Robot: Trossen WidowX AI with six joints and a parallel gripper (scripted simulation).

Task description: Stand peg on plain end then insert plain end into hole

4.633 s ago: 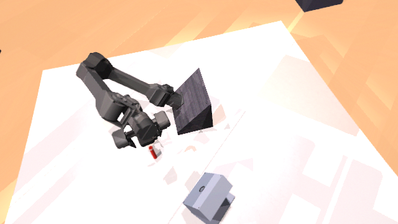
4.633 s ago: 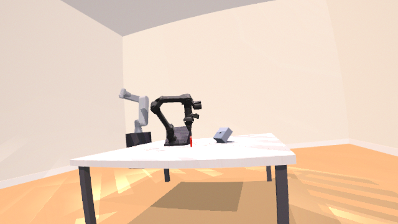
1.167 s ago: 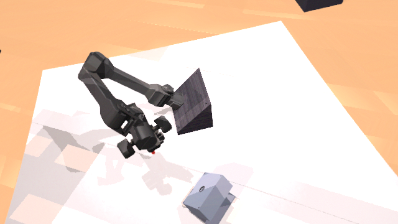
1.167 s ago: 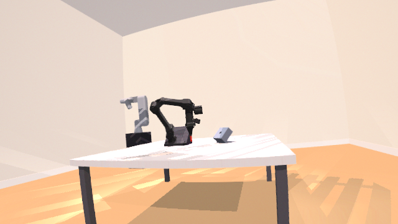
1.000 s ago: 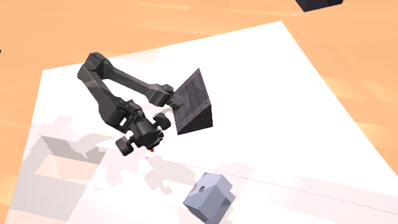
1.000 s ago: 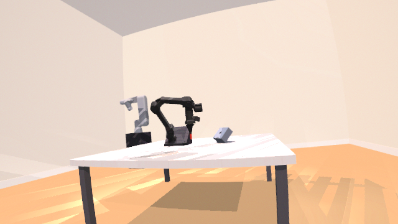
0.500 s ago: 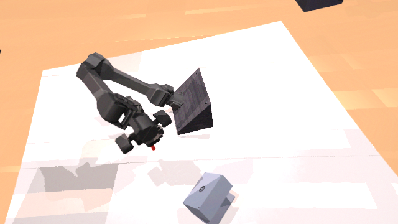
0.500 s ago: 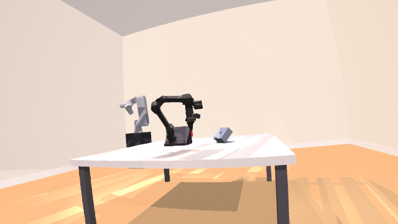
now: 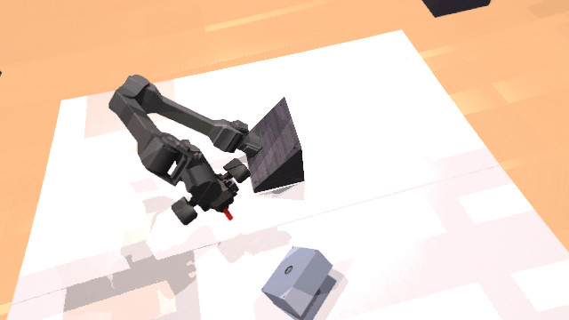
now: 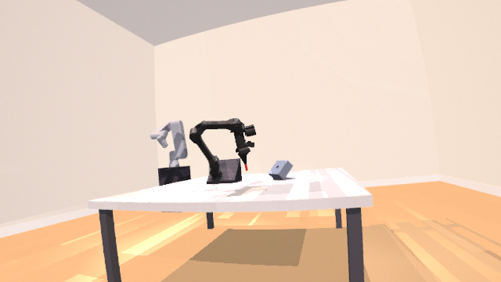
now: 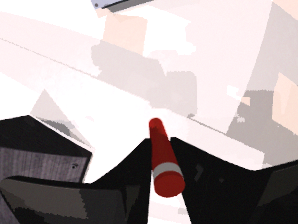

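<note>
Now: gripper tip 18 cm short of the sloped panel, 14 cm to the right of it and 6 cm above it. The rest, counted from my gripper tip: red peg (2 cm above).
</note>
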